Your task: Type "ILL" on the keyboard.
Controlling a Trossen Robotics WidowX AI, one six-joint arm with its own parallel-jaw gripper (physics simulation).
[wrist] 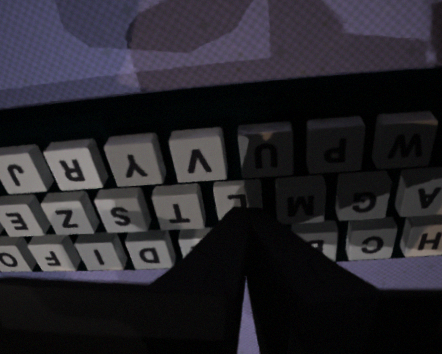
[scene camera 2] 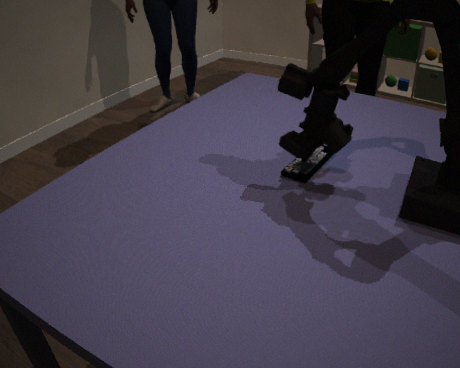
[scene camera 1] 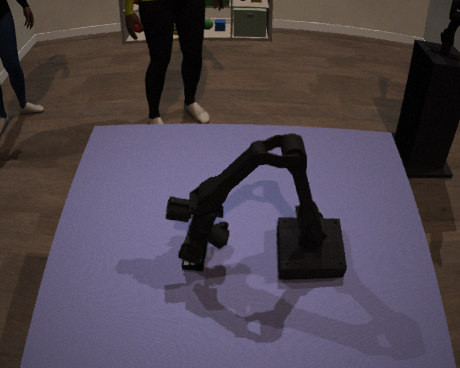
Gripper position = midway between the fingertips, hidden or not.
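My own gripper point(scene camera 2: 303, 160) shows here, and I can find it again in the wrist view point(wrist: 244, 221) as well as in scene camera 1 point(scene camera 1: 193, 248). There is a black keyboard point(scene camera 2: 298, 170), too, and the wrist view point(wrist: 134, 182) also shows me that keyboard.
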